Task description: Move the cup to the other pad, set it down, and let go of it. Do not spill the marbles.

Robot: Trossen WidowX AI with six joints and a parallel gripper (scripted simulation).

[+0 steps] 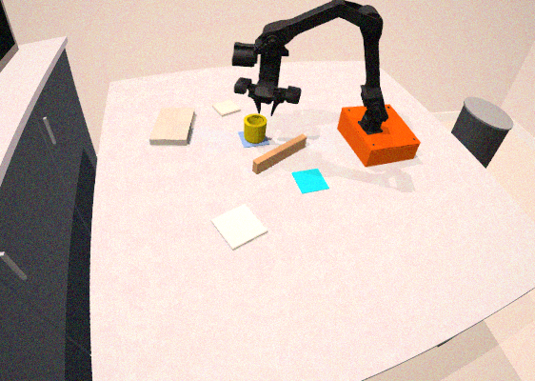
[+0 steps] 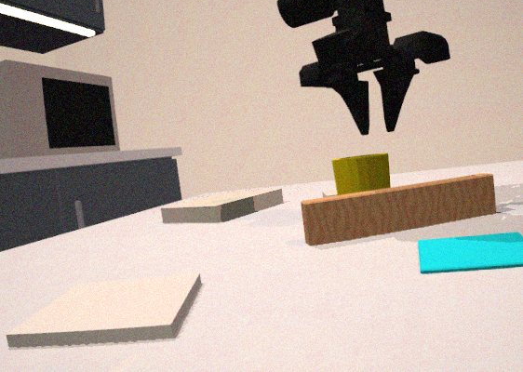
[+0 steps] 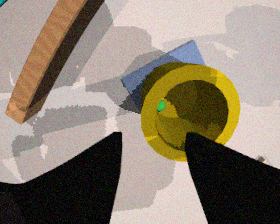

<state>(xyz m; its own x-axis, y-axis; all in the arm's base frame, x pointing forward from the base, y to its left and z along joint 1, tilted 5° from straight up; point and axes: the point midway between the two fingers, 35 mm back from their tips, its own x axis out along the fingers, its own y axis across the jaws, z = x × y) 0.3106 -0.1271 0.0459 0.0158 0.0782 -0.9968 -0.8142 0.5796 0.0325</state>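
Now: the yellow cup 6 cm below my gripper tip, 2 cm to the right of it and 2 cm ahead of it. From my gripper tip the other things lie so: light blue pad 11 cm below, 3 cm ahead, 2 cm to the right; white tile 30 cm to the left, 18 cm ahead, 9 cm below; wooden bar 10 cm to the left, 9 cm below, 2 cm behind.
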